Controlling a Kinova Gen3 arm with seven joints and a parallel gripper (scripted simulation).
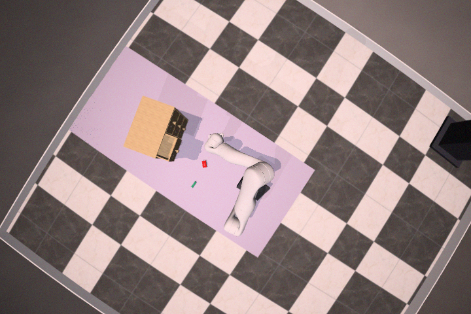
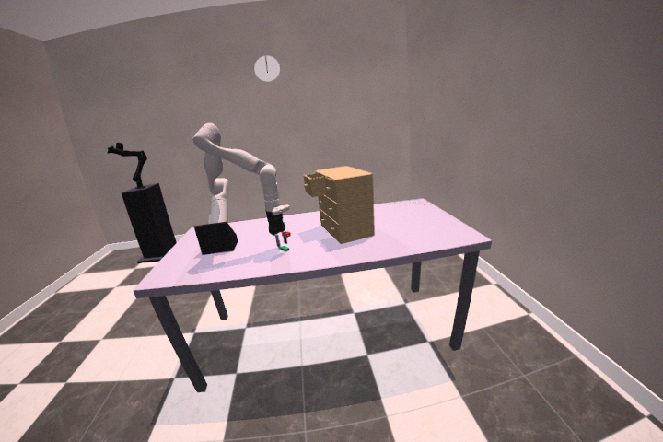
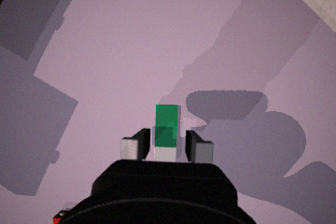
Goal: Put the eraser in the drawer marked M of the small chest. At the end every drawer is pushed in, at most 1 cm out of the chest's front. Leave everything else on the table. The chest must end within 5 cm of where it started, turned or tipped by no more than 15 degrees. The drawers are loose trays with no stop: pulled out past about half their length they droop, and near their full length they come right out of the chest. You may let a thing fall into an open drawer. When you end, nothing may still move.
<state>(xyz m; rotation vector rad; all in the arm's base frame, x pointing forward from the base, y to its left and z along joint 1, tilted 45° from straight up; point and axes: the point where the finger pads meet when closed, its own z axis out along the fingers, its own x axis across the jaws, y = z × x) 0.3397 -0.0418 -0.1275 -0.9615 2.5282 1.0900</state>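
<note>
My hand is 30 mm above the eraser. Also, from my hand: drawer 240 mm ahead, 190 mm to the left, 200 mm above; then small red block 10 mm ahead, 160 mm to the left, 30 mm below; then green piece 10 mm behind, 330 mm to the left, 30 mm below.
</note>
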